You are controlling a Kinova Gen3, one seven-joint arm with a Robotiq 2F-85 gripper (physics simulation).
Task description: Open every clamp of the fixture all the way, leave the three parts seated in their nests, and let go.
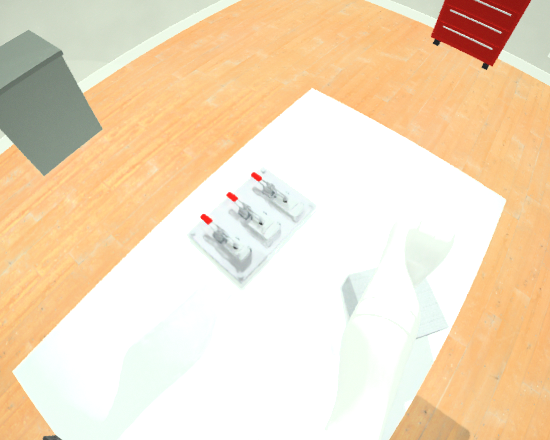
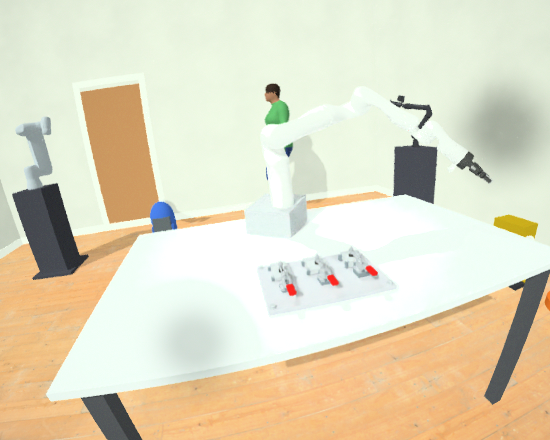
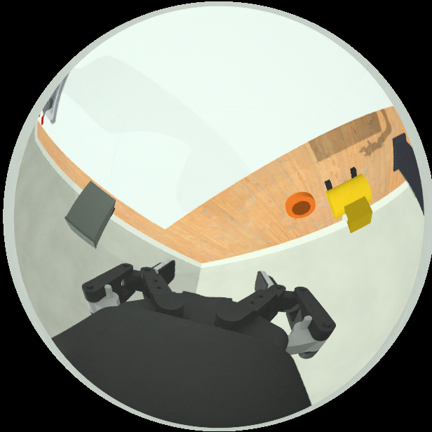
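Seen in the pictures: gripper, fingertip midpoint: (image 2: 490, 180); arm's base at its link origin: (image 2: 282, 204).
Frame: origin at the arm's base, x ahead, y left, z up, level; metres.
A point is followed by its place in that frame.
The pale fixture plate (image 1: 260, 257) {z -0.101, x 0.339, y 0.084 m} (image 2: 310, 302) {z -0.101, x 0.553, y -0.069 m} (image 3: 59, 102) lies on the white table. Its three grey clamps have red handles: one nearest the robot's reach side (image 1: 206, 219) {z -0.055, x 0.529, y 0.111 m} (image 2: 371, 270) {z -0.054, x 0.540, y 0.105 m}, a middle handle (image 1: 232, 196) {z -0.059, x 0.528, y 0.000 m} (image 2: 333, 280) {z -0.060, x 0.539, y -0.002 m} and a far handle (image 1: 256, 176) {z -0.064, x 0.525, y -0.109 m} (image 2: 291, 289) {z -0.065, x 0.534, y -0.111 m}. All three handles lean outward, away from the robot base, at similar low angles. Pale parts sit under or beside the clamp fronts; their contact with the clamp arms is too small to tell. My gripper (image 2: 487, 179) {z 0.078, x 0.314, y 0.804 m} (image 3: 214, 275) is open and empty, high up and well away from the fixture.
The grey robot base (image 1: 432, 312) {z 0.008, x -0.129, y -0.048 m} (image 2: 267, 220) {z -0.046, x 0.045, y -0.078 m} stands on the table (image 1: 320, 130) {z -0.116, x 0.515, y -0.464 m} (image 2: 190, 280) {z -0.116, x 0.312, y -0.383 m}. Beyond the table are a grey cabinet (image 1: 65, 120) (image 3: 90, 215), a red drawer unit (image 1: 480, 30), an orange ring-like object (image 3: 290, 210) and a yellow object (image 2: 515, 226) (image 3: 347, 195).
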